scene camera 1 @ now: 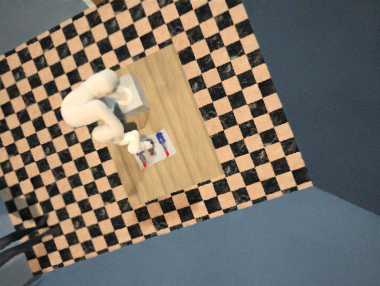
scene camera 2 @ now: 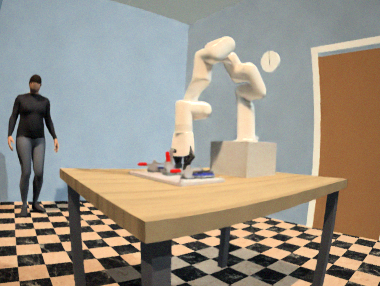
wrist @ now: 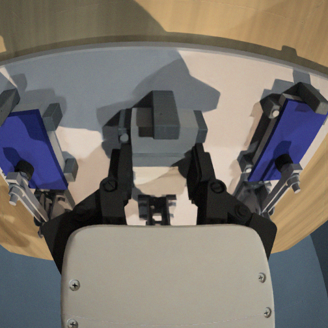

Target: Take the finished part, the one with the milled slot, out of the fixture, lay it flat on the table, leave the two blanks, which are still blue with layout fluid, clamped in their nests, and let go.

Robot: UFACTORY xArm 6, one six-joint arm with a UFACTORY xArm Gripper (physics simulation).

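Places are measured from the arm's base along level axes (x left, y up, z ahead), in millimetres.
Pixels of known places: arm's base, link origin: [scene camera 1: 124, 96] [scene camera 2: 245, 142].
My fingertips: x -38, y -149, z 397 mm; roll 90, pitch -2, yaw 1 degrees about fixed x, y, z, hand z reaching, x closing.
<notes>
Ahead of a thing's pixels: the offset from my fingertips to its middle. "spot": to the spot under its first point. Level surfaces: height alone.
The finished part [wrist: 162, 159], a grey block, sits in the middle nest of the fixture plate @[spot: dz +139, dx -2, dy -7 mm] [scene camera 1: 157, 159] [scene camera 2: 151, 177] [wrist: 227, 85]; a dark upright block [wrist: 165, 114] covers part of its top, so I cannot make out the whole slot. My gripper [scene camera 1: 150, 145] [scene camera 2: 183, 161] [wrist: 159, 146] is low over that nest, its black fingers against both sides of the part, shut on it. One blue blank [wrist: 30, 147] is clamped at left in the wrist view, the other blue blank [wrist: 297, 132] at right. I cannot tell whether the part is raised.
The middle clamp [wrist: 157, 207] stands open between my fingers; its red handle @[spot: dz +84, dx +6, dy +71 mm] [scene camera 2: 168, 156] is upright. The side clamps' arms [wrist: 27, 197] [wrist: 280, 192] reach over the blanks. The wooden table @[dy -22 mm] [scene camera 1: 195, 155] [scene camera 2: 125, 200] surrounds the plate. The arm's grey pedestal [scene camera 1: 131, 97] [scene camera 2: 250, 159] stands behind. A person [scene camera 2: 34, 120] stands beyond the table.
</notes>
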